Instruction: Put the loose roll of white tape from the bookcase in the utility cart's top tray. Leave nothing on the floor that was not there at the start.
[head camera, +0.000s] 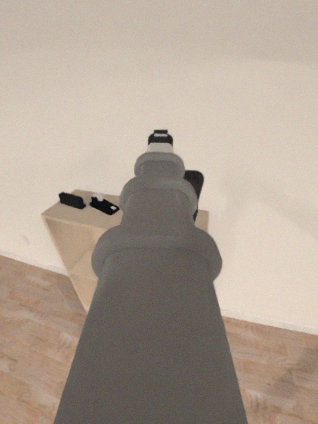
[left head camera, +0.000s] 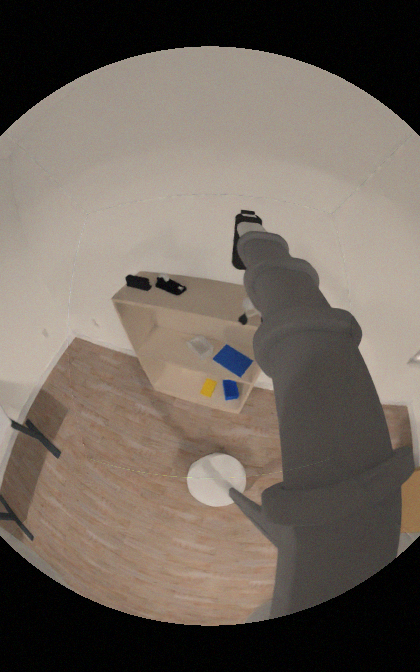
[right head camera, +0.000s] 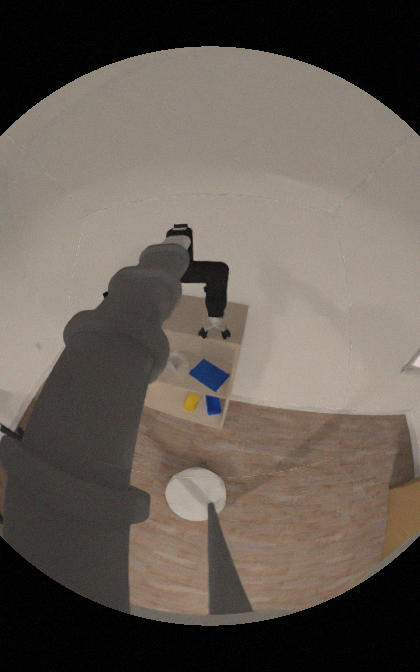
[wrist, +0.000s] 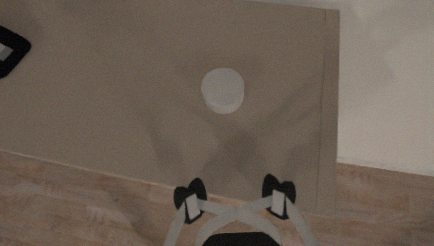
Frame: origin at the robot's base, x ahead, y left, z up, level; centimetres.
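Seen in the pictures: gripper, between the fingertips: (wrist: 233, 190).
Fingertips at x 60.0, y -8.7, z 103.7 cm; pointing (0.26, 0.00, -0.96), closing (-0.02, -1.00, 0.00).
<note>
A point is followed by its place in that frame.
The loose roll of white tape (wrist: 223, 91) @(x 70.9, y -8.5, z 105.6 cm) lies flat on the bookcase top near its right end in the wrist view. It cannot be made out in the head views, where the arm and gripper cover that part. The pale wooden bookcase (head camera: 82, 218) @(x 74.2, y 36.0, z 103.2 cm) (left head camera: 210, 300) (right head camera: 236, 320) (wrist: 100, 105) @(x 71.6, y 7.6, z 103.2 cm) stands against the wall. My gripper (right head camera: 214, 333) (wrist: 233, 190) @(x 60.0, y -8.7, z 103.7 cm) is open and empty, pointing down above the bookcase's front edge. In the wrist view the roll lies beyond the fingertips, toward the wall and roughly centred between them. The utility cart does not show in these views.
A black tape dispenser (head camera: 104, 205) @(x 81.4, y 26.9, z 106.2 cm) (left head camera: 170, 285) (wrist: 11, 52) @(x 80.4, y 21.2, z 104.8 cm) and a black block (head camera: 72, 200) @(x 83.5, y 43.8, z 107.3 cm) (left head camera: 138, 282) stand at the bookcase's left end. Its shelves hold a clear container (left head camera: 200, 346), blue items and a yellow item (left head camera: 208, 387). A round white object (left head camera: 216, 480) (right head camera: 195, 494) stands in front.
</note>
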